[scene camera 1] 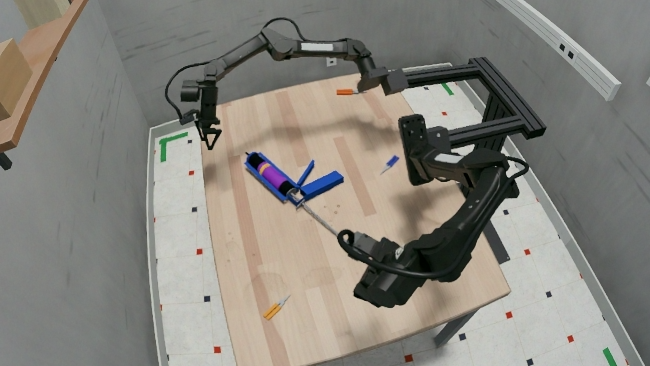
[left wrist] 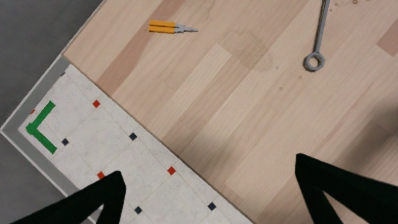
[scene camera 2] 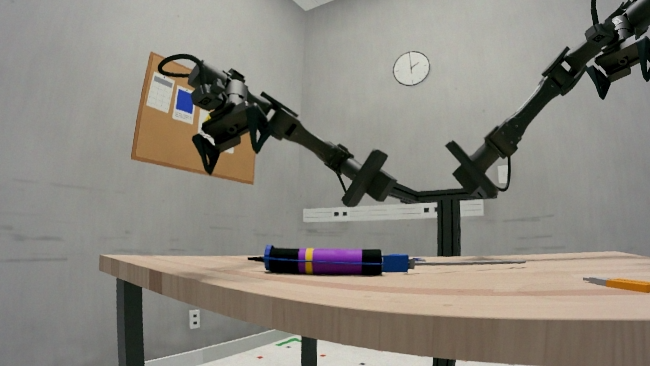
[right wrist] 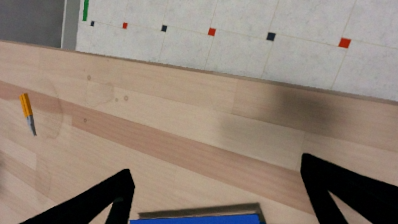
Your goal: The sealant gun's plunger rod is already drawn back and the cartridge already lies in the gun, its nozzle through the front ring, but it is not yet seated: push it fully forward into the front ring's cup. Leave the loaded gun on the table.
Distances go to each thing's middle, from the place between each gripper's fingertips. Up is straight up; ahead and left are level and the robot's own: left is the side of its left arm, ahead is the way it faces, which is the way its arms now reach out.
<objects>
My right gripper (scene camera 2: 231, 162) is now 290 mm past the blue sealant gun (scene camera 1: 312, 189), 190 mm to the right of it and 180 mm above it.
The blue sealant gun lies 20 mm ahead of my left hand (scene camera 2: 622, 89), 490 mm to the right of it and 330 mm below it.
</objects>
